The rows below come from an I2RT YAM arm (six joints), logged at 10 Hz.
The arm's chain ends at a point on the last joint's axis. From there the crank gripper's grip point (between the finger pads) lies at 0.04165 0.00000 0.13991 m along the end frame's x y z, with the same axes.
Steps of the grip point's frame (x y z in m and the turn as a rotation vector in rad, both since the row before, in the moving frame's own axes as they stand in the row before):
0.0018, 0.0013, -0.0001, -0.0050, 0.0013, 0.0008
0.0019, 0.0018, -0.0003, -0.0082, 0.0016, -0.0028
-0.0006, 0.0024, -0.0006, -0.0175, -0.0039, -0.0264
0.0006, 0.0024, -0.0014, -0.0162, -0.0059, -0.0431
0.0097, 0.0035, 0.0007, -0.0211, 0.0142, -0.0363
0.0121, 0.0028, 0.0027, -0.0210, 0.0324, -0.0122
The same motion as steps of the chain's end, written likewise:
0.0016, 0.0006, 0.0000, -0.0050, 0.0013, 0.0008
0.0017, 0.0008, -0.0002, -0.0082, 0.0016, -0.0028
-0.0001, 0.0010, -0.0007, -0.0175, -0.0039, -0.0264
0.0014, 0.0019, -0.0016, -0.0162, -0.0059, -0.0431
0.0077, 0.0021, 0.0013, -0.0211, 0.0142, -0.0363
0.0076, 0.0004, 0.0041, -0.0210, 0.0324, -0.0122

